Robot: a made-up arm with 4 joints.
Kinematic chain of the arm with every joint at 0, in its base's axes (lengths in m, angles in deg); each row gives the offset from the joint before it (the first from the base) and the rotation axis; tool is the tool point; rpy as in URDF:
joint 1: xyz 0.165 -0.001 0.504 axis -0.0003 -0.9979 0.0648
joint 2: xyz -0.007 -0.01 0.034 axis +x
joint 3: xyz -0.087 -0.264 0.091 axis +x
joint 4: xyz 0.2 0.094 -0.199 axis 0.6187 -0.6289 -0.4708
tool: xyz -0.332 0.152 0.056 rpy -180 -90 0
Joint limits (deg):
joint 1: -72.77..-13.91
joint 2: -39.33..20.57
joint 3: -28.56..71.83
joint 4: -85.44..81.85
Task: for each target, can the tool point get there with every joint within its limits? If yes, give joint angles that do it. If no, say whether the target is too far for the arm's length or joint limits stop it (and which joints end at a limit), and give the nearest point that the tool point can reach.
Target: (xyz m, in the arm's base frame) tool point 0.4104 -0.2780 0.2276
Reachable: no: joint limits stop it (at a limit: joint 1, joint 2, joint 3, joint 4) | nearest point 0.0438 -0.1603 0.3528 | short by 0.405 m
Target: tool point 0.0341 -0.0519 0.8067
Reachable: yes | joints -21.29 2.77 54.23 -10.70
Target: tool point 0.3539 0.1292 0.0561
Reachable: no: joint limits stop it (at a limit: joint 1, joint 3, joint 4) | nearest point 0.0390 0.0737 0.3185 | short by 0.414 m
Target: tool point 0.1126 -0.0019 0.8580
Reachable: yes | joints -31.44 -10.31 62.39 -5.67
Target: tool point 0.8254 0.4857 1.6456
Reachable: no: too far | nearest point 0.3856 0.1462 0.8864 | short by 0.941 m
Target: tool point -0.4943 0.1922 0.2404
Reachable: no: joint limits stop it (at a limit: joint 2, joint 3) | nearest point -0.0875 0.0297 0.4059 | short by 0.468 m
